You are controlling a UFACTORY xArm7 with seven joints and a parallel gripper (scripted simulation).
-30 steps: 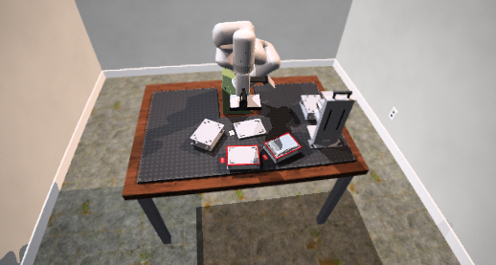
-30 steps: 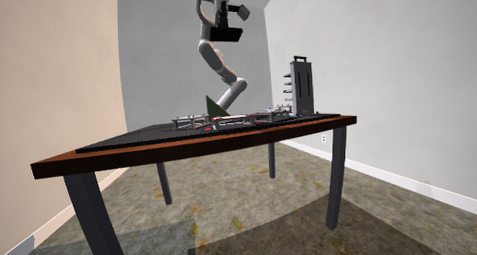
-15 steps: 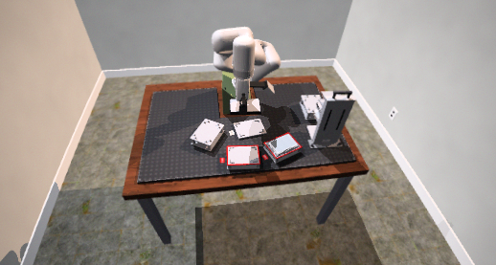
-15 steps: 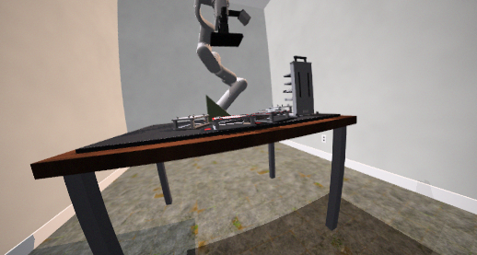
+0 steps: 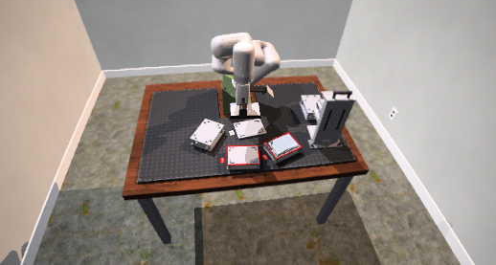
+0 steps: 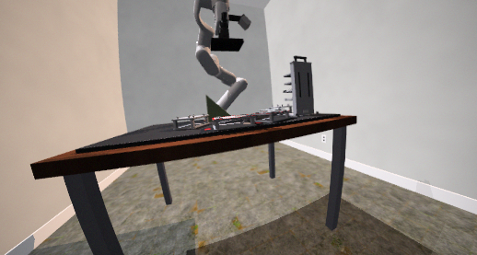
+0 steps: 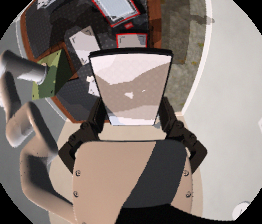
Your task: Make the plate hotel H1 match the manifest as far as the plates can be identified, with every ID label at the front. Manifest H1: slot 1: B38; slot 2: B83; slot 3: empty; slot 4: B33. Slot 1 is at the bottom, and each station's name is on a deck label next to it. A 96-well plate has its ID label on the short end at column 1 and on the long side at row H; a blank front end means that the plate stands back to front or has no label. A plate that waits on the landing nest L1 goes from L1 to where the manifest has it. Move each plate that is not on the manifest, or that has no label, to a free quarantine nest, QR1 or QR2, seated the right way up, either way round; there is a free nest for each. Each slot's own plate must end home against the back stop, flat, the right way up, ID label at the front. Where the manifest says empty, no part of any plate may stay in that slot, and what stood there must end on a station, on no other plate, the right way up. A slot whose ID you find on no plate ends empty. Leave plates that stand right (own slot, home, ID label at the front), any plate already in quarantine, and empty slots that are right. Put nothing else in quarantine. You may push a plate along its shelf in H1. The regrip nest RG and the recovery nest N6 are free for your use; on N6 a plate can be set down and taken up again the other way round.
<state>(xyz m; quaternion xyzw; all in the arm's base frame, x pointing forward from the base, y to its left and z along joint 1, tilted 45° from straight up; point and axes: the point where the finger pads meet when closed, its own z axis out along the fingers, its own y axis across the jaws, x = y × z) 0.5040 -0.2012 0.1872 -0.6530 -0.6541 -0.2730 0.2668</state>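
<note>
The QR1 deck label is 10 mm behind my hand, 130 mm to the left of it and 350 mm below it. Also, from my hand: H1 deck label 240 mm behind, 570 mm to the left, 350 mm below; plate 10 mm to the left, 10 mm below.
</note>
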